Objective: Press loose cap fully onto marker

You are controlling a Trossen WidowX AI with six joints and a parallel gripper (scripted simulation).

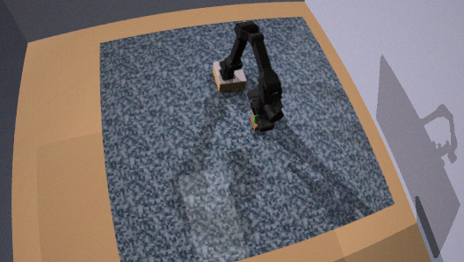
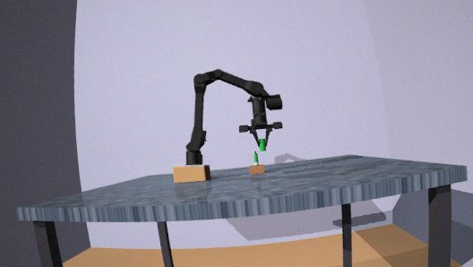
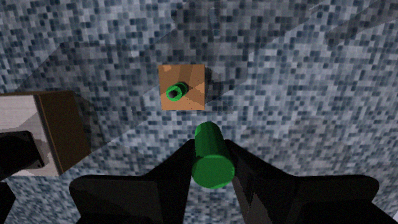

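The holder block lies 100 mm below my gripper tip, 40 mm to the left of it and 30 mm behind it. The rest, counted from my gripper tip: green cap: 10 mm above.
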